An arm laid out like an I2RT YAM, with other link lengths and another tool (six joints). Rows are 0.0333 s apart.
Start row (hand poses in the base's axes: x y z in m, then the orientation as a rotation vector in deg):
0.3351 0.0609 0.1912 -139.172 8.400 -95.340
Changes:
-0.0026 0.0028 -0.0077 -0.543 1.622 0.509
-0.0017 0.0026 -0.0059 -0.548 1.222 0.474
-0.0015 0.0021 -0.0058 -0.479 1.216 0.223
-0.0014 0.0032 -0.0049 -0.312 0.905 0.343
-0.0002 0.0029 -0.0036 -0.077 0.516 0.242
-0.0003 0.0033 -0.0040 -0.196 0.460 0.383
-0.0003 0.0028 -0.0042 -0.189 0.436 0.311
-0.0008 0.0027 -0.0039 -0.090 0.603 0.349
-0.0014 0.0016 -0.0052 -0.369 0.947 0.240
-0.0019 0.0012 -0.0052 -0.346 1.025 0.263
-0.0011 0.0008 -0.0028 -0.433 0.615 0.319
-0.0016 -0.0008 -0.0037 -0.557 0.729 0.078
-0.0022 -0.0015 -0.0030 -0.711 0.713 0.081
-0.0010 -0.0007 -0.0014 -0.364 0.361 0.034
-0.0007 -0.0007 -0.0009 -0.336 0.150 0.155
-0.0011 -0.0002 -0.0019 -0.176 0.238 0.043
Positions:
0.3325 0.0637 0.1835 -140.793 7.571 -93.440
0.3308 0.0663 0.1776 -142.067 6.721 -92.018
0.3293 0.0684 0.1718 -143.353 6.237 -90.654
0.3279 0.0716 0.1669 -144.207 5.685 -89.542
0.3277 0.0745 0.1633 -144.597 5.387 -88.843
0.3274 0.0778 0.1593 -144.982 4.812 -88.211
0.3271 0.0806 0.1551 -145.363 4.331 -87.631
0.3263 0.0833 0.1512 -145.781 3.897 -86.783
0.3249 0.0849 0.1460 -146.712 3.442 -85.650
0.3230 0.0861 0.1408 -147.666 2.983 -84.391
0.3219 0.0869 0.1380 -148.353 2.335 -83.665
0.3203 0.0861 0.1343 -149.303 1.923 -82.915
0.3181 0.0846 0.1313 -150.358 1.393 -82.235
0.3171 0.0839 0.1299 -150.896 1.130 -81.891
0.3164 0.0832 0.1290 -151.215 0.703 -81.774
0.3153 0.0830 0.1271 -151.510 0.546 -81.514

